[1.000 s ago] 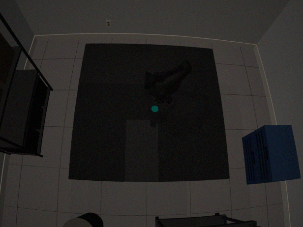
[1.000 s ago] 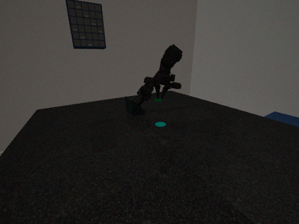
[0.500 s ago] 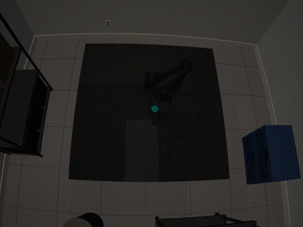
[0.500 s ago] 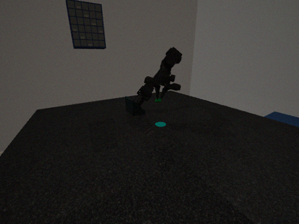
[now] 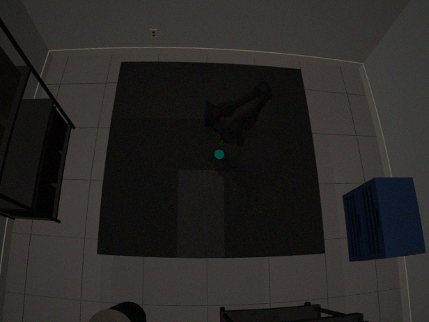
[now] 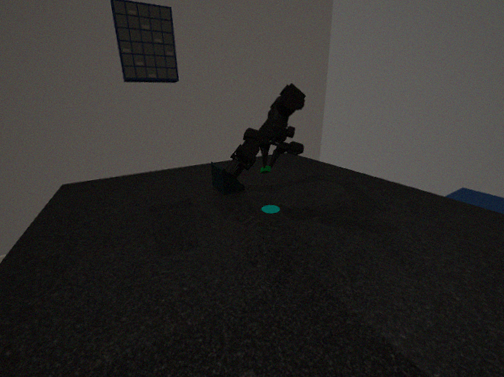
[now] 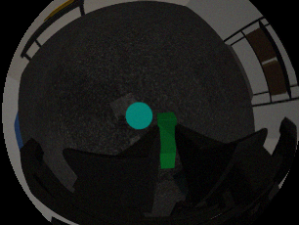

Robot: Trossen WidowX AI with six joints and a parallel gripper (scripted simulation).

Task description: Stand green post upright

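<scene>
The green post is 20 mm behind my gripper tip, 10 mm to the left of it and 10 mm below it. Round my gripper tip: cyan circle 20 mm ahead, 130 mm below.
</scene>
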